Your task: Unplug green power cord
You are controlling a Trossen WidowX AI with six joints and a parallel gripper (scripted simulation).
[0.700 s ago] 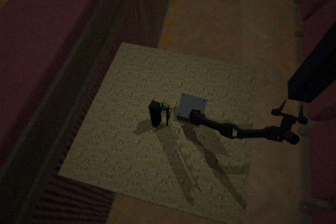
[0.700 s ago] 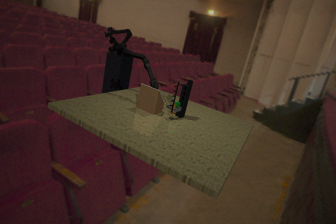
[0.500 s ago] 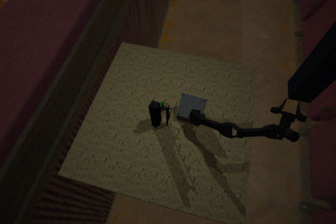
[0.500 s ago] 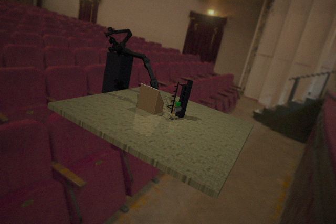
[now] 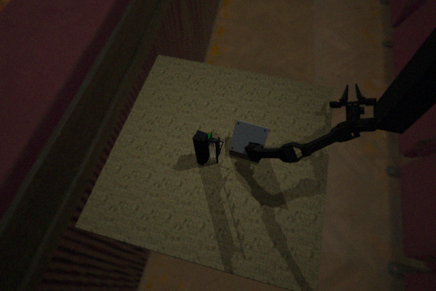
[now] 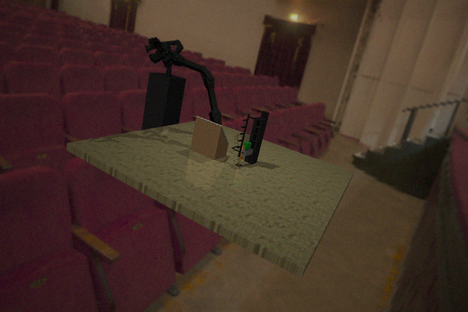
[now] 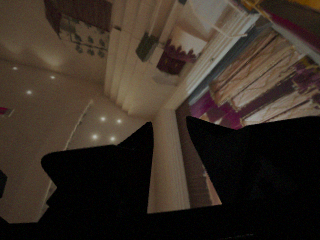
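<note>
Right now my gripper tip is 64 cm short of the green plug, 45 cm above it and 20 cm to the right of it.
</note>
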